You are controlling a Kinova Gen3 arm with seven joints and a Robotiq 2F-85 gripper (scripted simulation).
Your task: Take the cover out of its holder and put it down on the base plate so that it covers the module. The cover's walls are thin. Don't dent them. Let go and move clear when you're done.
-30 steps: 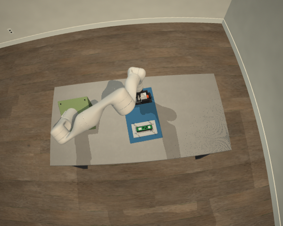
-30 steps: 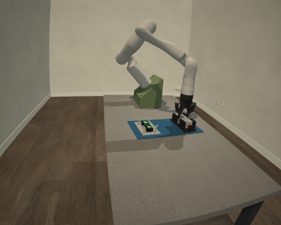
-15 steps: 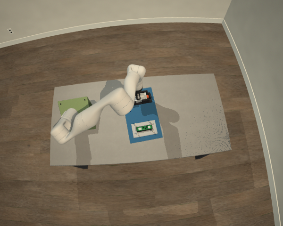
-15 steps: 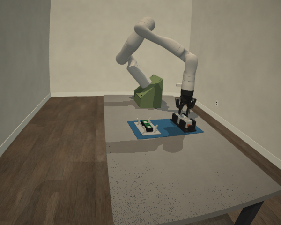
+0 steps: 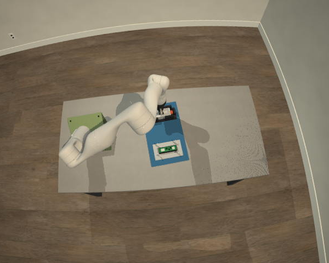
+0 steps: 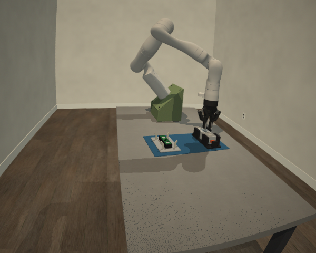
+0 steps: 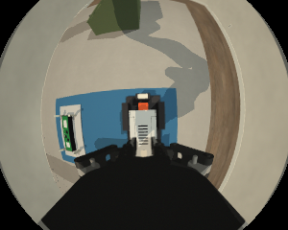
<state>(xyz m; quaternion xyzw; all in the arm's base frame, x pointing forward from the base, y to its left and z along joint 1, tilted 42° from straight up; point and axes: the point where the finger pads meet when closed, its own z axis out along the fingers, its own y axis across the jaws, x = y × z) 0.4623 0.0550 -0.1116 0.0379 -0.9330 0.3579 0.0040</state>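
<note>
Right now the white cover is 60 mm below my hand.
</note>
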